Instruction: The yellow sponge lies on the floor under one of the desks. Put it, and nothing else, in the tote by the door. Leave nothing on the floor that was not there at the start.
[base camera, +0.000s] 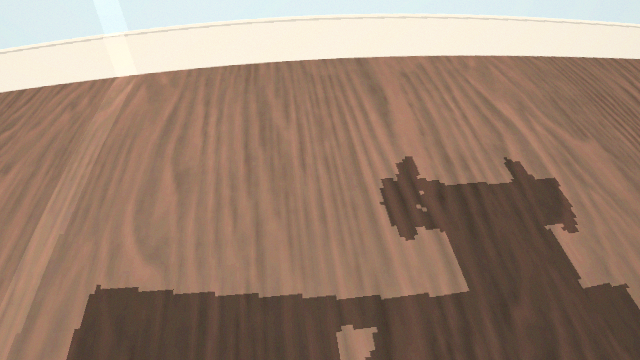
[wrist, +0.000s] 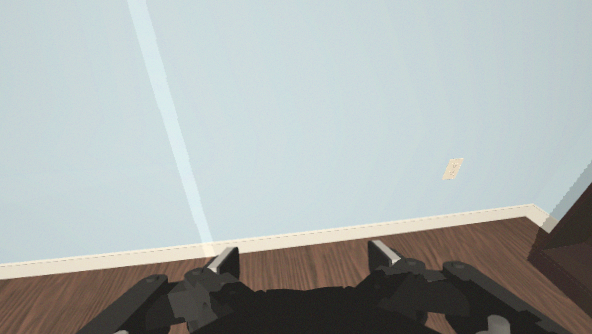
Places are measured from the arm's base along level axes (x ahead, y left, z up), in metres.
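Pixels of known places: gripper, fingertip midpoint: (wrist: 303, 258).
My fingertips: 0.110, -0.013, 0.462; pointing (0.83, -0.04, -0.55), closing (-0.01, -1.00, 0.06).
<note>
Behind a point stands the place of what it marks, as x, y, z.
My gripper (wrist: 303, 258) {0.110, -0.013, 0.462} is open, with its two fingertips wide apart at the bottom of the wrist view and no object between them. It points toward a wall and the strip of floor in front of it. The yellow sponge, the desks, the tote and the door do not show in either view. The gripper itself does not show in the base camera view, where a dark shadow of the robot and its open fingers falls on the floor.
A pale blue wall (base camera: 320, 7) {0.816, -0.001, -0.292} (wrist: 310, 110) {0.825, -0.078, 0.321} with a cream baseboard (base camera: 350, 37) {0.810, -0.062, -0.352} (wrist: 325, 236) {0.825, -0.181, -0.347} stands ahead. An outlet (wrist: 453, 169) {0.910, -0.780, 0.004} is on the wall at right. Part of a dark brown bookshelf (wrist: 575, 280) {0.518, -1.204, -0.308} shows at the right edge, near the corner. The floor (base camera: 250, 200) {0.412, 0.086, -0.397} (wrist: 310, 270) {0.666, -0.093, -0.397} is wood.
</note>
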